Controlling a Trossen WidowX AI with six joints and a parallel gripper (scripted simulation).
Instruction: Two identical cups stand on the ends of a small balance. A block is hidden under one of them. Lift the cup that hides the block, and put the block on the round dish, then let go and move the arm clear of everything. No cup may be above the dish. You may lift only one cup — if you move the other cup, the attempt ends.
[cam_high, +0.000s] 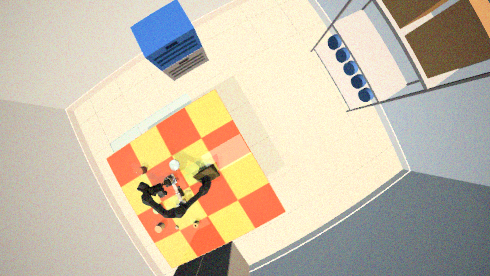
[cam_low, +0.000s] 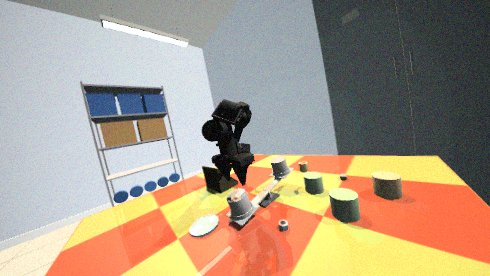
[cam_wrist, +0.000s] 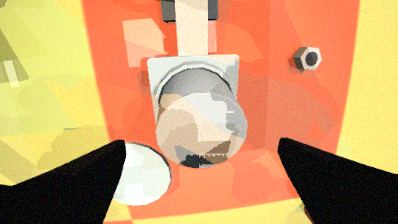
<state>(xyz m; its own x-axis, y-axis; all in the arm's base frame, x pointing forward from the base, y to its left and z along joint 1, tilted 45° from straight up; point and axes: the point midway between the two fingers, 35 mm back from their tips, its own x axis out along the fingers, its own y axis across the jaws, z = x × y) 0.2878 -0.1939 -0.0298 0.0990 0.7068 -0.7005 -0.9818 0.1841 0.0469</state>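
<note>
Right now my gripper tip is 2 cm to the left of the cup and 7 cm above it. Also, from my gripper tip: balance beam (2 cm ahead, 13 cm to the left, 10 cm below); round pale dish (10 cm behind, 10 cm to the right, 12 cm below); pale green block (9 cm below).
</note>
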